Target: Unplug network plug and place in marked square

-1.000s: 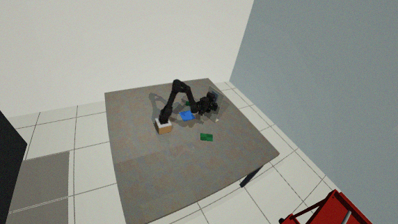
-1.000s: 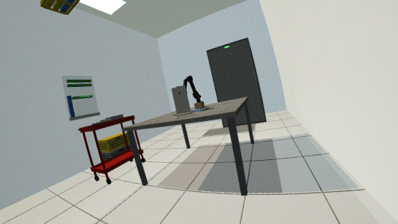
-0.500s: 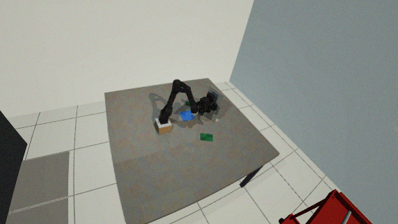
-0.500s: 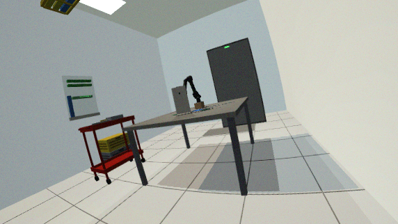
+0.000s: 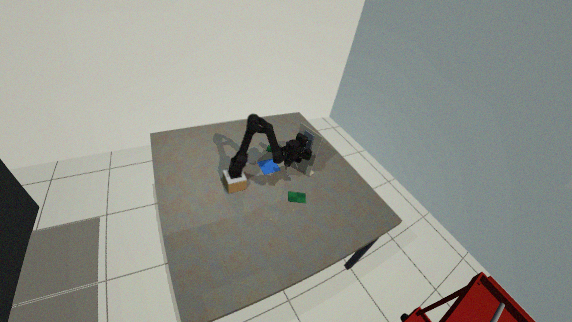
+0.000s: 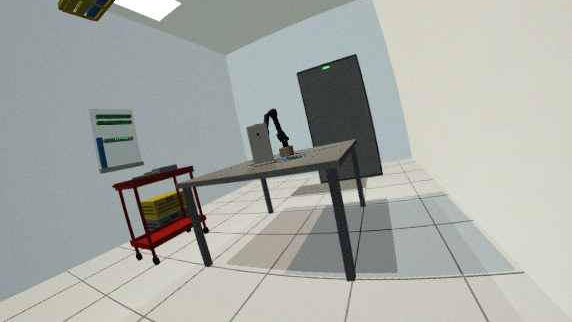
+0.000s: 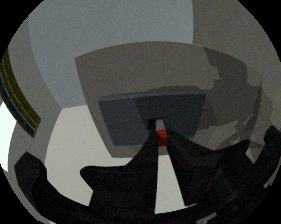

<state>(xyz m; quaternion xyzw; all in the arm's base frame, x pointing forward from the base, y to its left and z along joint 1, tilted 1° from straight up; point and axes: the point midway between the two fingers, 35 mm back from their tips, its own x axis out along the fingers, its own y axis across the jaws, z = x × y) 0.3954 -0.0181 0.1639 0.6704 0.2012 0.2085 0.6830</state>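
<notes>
Right now the blue marked square is 170 mm behind my gripper tip, 90 mm to the left of it and 240 mm below it. From my gripper tip the other things lie so: red plug (10 mm ahead); then upright grey panel (30 mm ahead, 10 mm to the left, 100 mm below).
</notes>
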